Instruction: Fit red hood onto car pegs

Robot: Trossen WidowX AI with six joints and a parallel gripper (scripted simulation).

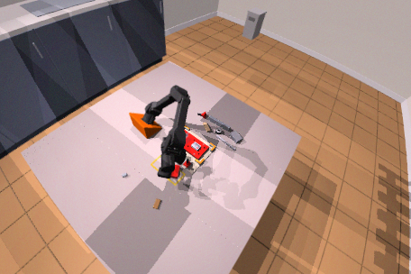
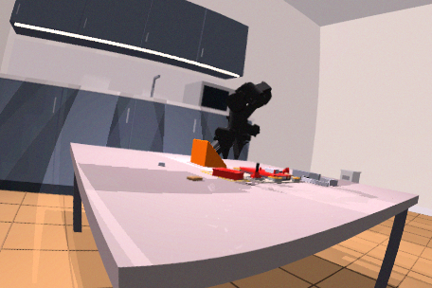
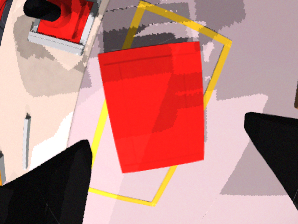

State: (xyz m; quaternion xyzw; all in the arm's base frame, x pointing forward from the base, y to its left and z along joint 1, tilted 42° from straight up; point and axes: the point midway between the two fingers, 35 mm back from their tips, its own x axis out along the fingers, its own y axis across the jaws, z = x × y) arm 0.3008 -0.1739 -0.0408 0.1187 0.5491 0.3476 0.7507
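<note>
My gripper tip is now 5 cm above the red hood. The rest, counted from my gripper tip: small brown block (5 cm ahead, 18 cm to the right, 6 cm below); small grey bit (19 cm behind, 17 cm to the right, 6 cm below).
</note>
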